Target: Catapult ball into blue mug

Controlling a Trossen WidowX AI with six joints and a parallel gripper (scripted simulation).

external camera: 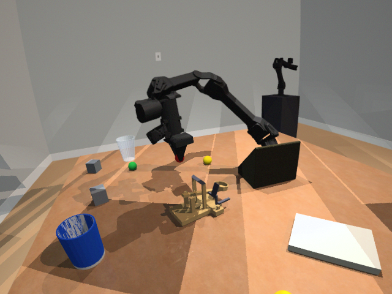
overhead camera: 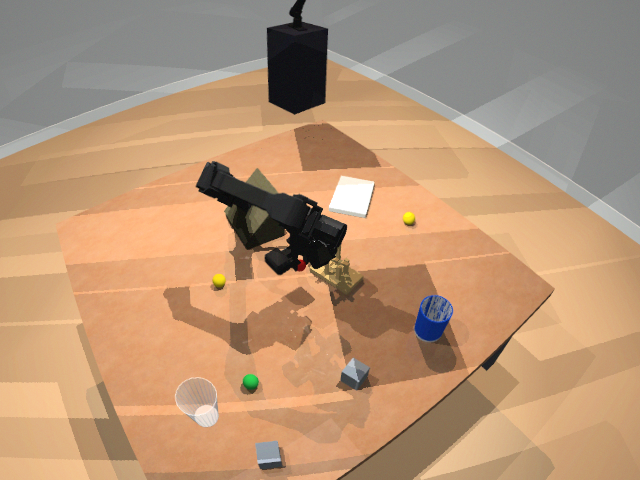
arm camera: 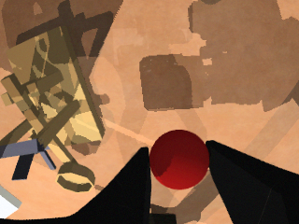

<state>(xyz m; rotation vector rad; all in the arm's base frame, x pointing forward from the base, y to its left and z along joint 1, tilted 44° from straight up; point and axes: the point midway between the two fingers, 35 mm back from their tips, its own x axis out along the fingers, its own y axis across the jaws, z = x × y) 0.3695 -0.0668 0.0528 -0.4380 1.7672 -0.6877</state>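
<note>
Right now my gripper tip is 140 mm to the right of the wooden catapult, 70 mm above it and 30 mm past it. Round my gripper tip: red ball: 10 mm above; blue mug: 330 mm ahead, 180 mm to the left, 100 mm below; green ball: 280 mm to the right, 130 mm ahead, 100 mm below.
</note>
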